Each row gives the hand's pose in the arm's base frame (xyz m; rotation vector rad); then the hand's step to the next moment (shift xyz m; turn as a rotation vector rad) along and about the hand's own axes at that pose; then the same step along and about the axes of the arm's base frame.
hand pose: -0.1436 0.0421 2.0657 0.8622 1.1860 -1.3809
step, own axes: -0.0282 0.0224 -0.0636 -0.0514 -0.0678 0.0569
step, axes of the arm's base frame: 0.0195 0.0701 0.0071 -0.0514 -0.0460 0.0756
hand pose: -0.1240 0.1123 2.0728 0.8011 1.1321 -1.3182
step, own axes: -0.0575 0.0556 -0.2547 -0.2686 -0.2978 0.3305
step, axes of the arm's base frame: 0.0165 0.2647 -0.0301 -0.2076 -0.2641 0.3965
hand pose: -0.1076 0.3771 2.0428 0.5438 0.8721 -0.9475
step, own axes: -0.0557 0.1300 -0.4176 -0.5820 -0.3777 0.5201
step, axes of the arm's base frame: -0.0691 0.3965 -0.1800 -0.2951 -0.2965 0.7596
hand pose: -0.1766 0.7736 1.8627 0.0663 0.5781 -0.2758
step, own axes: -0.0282 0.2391 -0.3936 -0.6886 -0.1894 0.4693
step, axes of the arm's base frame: -0.1654 0.2912 -0.3174 -0.3556 -0.0829 0.7726
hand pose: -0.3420 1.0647 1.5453 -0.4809 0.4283 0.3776
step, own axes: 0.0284 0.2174 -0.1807 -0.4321 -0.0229 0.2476
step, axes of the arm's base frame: -0.1268 0.0926 -0.2368 -0.2797 0.0027 0.4126
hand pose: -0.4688 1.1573 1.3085 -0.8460 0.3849 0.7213
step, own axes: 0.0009 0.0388 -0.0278 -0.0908 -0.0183 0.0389
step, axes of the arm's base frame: -0.0278 -0.0040 -0.0386 -0.0496 -0.0158 0.0859
